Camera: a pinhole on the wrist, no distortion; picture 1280 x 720 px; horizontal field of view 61.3 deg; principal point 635.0 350.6 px. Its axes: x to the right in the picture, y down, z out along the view. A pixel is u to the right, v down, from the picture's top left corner.
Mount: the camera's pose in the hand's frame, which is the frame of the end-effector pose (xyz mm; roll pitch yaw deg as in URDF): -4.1 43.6 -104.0 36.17 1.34 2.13
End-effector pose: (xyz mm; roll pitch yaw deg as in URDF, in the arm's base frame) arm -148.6 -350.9 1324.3 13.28 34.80 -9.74
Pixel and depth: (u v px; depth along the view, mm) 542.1 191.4 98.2
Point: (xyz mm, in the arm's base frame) -179.9 -363.7 1297.6
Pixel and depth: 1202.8 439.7 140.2
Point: -88.5 -391.1 1287.8
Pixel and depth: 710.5 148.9 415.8
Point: -96.8 -662.6 1398.0
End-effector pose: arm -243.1 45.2 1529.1 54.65 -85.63 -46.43
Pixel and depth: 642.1 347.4 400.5
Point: -431.0 -178.0 1541.6
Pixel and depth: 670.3 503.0 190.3
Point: -300.6 -10.8 1538.5
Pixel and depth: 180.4 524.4 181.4
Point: -301.7 -1.6 1455.9
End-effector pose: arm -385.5 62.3 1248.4 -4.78 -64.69 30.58
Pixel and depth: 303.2 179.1 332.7
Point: -442.4 -188.3 1230.3
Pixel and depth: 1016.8 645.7 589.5
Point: -607.0 -215.9 1655.0
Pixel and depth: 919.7 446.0 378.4
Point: -458.1 -131.4 1446.7
